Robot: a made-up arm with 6 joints.
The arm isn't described. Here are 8 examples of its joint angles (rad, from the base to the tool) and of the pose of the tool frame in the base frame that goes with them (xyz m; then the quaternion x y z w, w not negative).
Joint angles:
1: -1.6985 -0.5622 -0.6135 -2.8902 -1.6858 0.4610
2: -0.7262 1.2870 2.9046 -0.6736 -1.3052 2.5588
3: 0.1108 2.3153 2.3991 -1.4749 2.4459 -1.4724
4: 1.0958 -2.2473 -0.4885 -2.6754 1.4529 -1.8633
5: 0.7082 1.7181 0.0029 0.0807 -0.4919 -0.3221
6: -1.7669 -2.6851 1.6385 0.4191 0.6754 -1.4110
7: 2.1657 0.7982 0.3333 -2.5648 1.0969 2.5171
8: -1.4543 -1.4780 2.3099 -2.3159 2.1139 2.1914
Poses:
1: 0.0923 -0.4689 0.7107 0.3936 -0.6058 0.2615 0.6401
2: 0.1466 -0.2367 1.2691 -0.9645 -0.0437 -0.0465 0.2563
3: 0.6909 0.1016 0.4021 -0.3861 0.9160 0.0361 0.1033
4: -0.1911 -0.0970 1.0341 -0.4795 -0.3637 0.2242 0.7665
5: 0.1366 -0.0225 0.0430 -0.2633 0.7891 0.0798 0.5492
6: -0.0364 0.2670 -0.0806 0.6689 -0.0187 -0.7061 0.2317
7: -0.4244 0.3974 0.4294 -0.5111 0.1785 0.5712 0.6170
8: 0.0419 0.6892 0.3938 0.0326 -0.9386 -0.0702 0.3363
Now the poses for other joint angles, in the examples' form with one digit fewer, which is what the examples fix.
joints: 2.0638 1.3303 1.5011 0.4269 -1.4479 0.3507
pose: -0.256 0.700 0.787 -0.592 0.019 0.685 0.423
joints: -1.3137 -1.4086 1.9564 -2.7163 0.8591 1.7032
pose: -0.053 0.751 0.602 -0.250 -0.861 0.304 0.322
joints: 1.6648 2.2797 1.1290 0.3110 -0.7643 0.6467
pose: 0.073 0.402 -0.013 -0.714 0.254 0.638 0.140
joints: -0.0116 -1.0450 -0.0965 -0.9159 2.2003 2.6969
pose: 0.250 -0.048 1.057 -0.021 0.023 -0.936 0.351
